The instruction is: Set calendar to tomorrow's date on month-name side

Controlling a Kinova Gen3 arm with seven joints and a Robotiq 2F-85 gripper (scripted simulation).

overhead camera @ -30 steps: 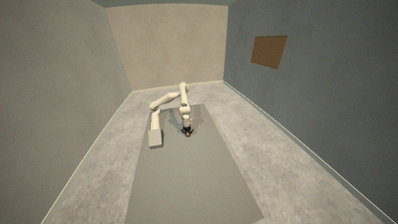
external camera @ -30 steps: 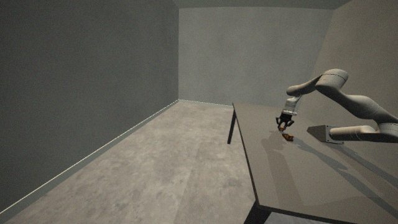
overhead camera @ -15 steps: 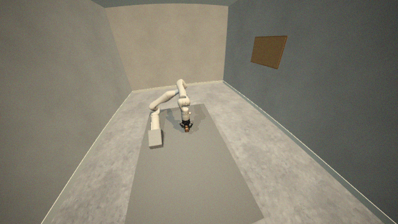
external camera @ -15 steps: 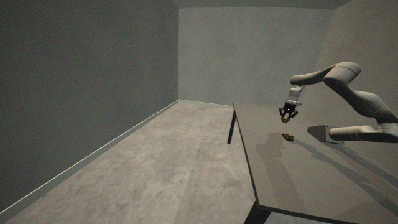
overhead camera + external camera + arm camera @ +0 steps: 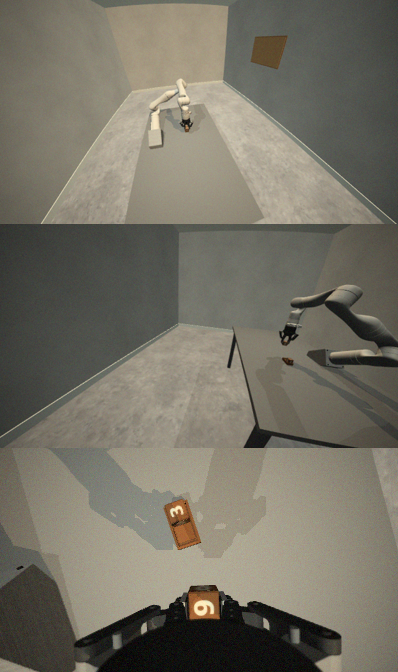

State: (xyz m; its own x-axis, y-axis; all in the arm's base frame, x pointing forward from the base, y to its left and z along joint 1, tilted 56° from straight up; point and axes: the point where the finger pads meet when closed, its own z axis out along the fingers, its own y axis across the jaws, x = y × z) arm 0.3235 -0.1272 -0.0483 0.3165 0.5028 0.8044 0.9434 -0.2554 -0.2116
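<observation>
The digit cube lies 10 mm below my hand. From my hand the other things lie so: orange tray: 110 mm to the left, 120 mm below.
</observation>
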